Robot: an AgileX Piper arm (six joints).
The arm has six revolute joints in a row. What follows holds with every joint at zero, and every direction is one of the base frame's. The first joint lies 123 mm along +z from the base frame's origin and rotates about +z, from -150 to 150 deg. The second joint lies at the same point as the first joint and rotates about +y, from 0 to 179.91 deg. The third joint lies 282.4 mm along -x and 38.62 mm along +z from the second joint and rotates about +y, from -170 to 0 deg. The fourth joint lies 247.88 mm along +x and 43.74 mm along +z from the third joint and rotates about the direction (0.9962, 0, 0.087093), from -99.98 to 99.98 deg. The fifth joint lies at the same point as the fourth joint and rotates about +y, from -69.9 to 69.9 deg. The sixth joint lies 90.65 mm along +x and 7.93 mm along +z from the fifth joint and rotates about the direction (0.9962, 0, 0.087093), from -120 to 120 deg. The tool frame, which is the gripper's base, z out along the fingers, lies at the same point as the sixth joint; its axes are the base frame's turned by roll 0, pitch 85.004 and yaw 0 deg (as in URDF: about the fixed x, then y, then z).
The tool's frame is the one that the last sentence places.
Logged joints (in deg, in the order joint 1, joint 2, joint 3, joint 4, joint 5, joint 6), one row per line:
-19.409 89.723 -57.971 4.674 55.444 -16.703
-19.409 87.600 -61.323 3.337 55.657 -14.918
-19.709 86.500 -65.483 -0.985 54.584 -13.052
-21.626 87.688 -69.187 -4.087 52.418 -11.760
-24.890 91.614 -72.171 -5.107 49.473 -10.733
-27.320 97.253 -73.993 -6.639 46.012 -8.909
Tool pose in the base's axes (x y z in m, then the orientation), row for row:
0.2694 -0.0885 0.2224 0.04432 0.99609 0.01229 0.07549
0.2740 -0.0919 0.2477 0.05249 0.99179 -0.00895 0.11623
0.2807 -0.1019 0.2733 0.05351 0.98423 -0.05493 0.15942
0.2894 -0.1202 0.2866 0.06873 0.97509 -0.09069 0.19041
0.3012 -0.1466 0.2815 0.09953 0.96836 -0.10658 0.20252
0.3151 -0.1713 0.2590 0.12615 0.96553 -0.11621 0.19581
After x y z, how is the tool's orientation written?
As a quaternion, x y z w.
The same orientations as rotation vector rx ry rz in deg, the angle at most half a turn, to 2 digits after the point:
7.62 171.16 2.11
8.81 166.41 -1.50
8.76 161.17 -8.99
11.06 156.98 -14.60
15.92 154.88 -17.05
20.25 154.99 -18.65

